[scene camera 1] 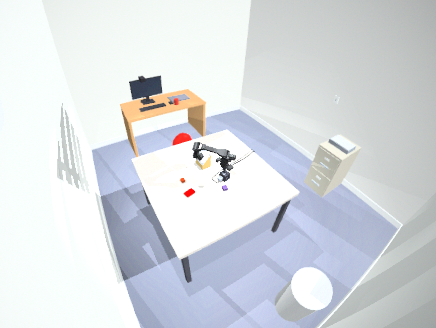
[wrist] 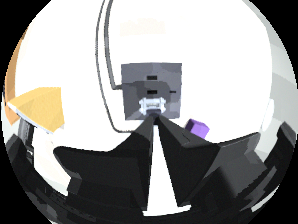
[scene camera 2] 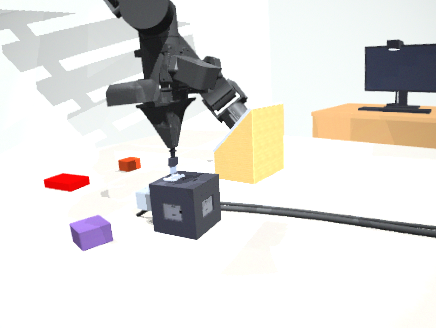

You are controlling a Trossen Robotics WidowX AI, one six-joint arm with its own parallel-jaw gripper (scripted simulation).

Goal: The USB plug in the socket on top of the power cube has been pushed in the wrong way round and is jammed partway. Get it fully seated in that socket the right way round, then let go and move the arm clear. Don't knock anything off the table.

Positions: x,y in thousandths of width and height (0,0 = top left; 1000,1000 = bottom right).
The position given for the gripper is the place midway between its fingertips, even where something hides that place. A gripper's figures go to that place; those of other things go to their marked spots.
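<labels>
You've got the gripper (scene camera 2: 396,453) at 51 cm from the lens, and a purple block (scene camera 2: 217,706) that's 50 cm from the lens.
</labels>
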